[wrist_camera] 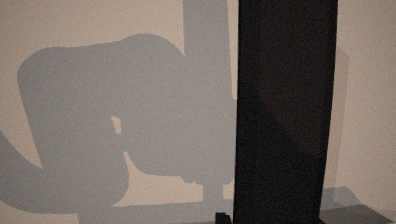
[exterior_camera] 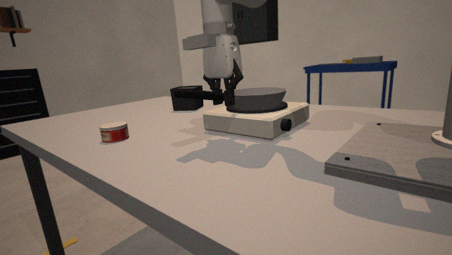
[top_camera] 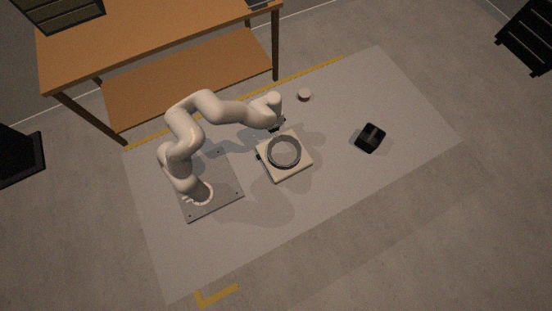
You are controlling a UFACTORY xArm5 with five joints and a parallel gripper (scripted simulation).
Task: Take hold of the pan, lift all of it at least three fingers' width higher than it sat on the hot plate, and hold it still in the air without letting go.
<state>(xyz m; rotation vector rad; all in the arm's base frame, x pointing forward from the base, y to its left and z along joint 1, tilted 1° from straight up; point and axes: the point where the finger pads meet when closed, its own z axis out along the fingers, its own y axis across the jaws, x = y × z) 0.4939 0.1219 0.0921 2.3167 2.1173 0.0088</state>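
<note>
The pan is 80 mm to the right of my hand, 10 mm below it and 10 mm behind it. Also, from my hand: hot plate (140 mm to the right, 80 mm below, 30 mm behind).
</note>
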